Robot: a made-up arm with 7 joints.
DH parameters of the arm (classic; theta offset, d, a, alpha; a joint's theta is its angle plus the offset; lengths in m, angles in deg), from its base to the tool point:
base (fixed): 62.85 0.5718 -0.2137 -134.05
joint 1: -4.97 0.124 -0.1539 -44
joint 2: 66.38 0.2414 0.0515 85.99
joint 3: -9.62 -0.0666 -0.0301 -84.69
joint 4: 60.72 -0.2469 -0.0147 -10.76
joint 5: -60.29 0.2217 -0.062 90
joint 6: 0 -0.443 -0.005 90
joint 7: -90 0.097 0.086 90
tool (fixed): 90 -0.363 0 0
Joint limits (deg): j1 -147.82..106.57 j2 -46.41..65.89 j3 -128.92..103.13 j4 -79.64..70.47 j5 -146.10..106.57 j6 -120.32..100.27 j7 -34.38..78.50
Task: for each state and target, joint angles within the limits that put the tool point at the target. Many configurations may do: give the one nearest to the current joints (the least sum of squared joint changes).
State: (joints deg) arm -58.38 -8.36 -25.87 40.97 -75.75 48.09 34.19
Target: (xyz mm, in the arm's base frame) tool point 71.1 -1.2 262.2
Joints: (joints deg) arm -46.01 -9.23 -21.06 36.42 -80.05 49.34 60.79
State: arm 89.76 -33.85 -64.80 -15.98 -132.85 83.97 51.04
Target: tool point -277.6 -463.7 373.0
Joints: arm 96.53 -21.71 -72.31 -11.25 -123.60 96.95 52.17
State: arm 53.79 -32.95 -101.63 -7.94 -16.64 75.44 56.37
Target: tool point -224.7 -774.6 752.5
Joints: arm 64.20 -14.73 -101.67 -4.21 -5.06 85.43 13.70
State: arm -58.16 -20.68 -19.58 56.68 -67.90 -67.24 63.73
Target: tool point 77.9 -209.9 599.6
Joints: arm -61.32 -39.24 -10.11 36.29 -87.77 -51.28 37.81
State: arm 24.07 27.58 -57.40 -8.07 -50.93 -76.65 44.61
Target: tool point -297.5 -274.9 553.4
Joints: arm 7.70 28.40 -41.10 -18.43 -64.24 -45.78 53.71
